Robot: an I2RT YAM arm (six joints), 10 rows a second.
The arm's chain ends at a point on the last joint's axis. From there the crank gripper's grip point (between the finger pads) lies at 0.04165 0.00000 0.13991 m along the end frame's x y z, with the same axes.
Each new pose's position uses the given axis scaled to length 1; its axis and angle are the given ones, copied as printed.
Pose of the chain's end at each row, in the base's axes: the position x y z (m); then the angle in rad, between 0 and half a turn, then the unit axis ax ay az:
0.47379, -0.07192, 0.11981, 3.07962, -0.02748, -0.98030, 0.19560
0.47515, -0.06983, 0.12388, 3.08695, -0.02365, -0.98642, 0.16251
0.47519, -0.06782, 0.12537, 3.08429, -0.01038, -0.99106, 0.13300
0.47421, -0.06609, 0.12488, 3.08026, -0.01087, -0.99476, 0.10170
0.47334, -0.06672, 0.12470, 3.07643, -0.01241, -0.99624, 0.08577
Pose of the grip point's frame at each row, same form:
0.42229, -0.12254, -0.00705, 3.07962, -0.02748, -0.98030, 0.19560
0.42500, -0.11216, -0.00651, 3.08695, -0.02365, -0.98642, 0.16251
0.42529, -0.10342, -0.00712, 3.08429, -0.01038, -0.99106, 0.13300
0.42381, -0.09312, -0.00943, 3.08026, -0.01087, -0.99476, 0.10170
0.42242, -0.08923, -0.01024, 3.07643, -0.01241, -0.99624, 0.08577

